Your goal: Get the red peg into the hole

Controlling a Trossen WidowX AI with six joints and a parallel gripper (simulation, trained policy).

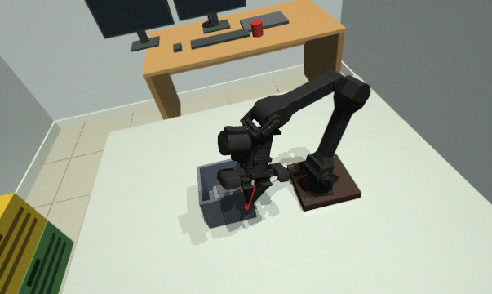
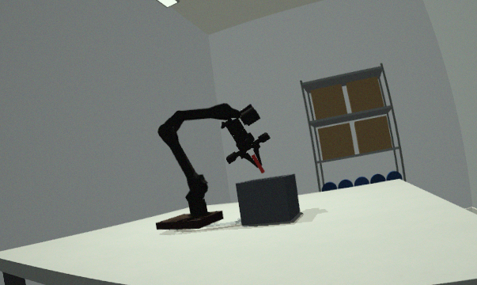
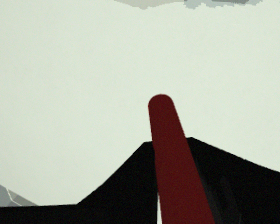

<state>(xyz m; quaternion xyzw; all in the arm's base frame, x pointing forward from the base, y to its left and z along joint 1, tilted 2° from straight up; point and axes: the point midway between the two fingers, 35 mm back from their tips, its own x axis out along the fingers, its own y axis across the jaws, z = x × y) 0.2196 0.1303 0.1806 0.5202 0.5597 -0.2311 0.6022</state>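
Right now the pale plate is 140 mm to the right of my gripper tip, 140 mm below it and 90 mm ahead of it. Round my gripper tip: red peg: 10 mm to the right, 10 mm above.
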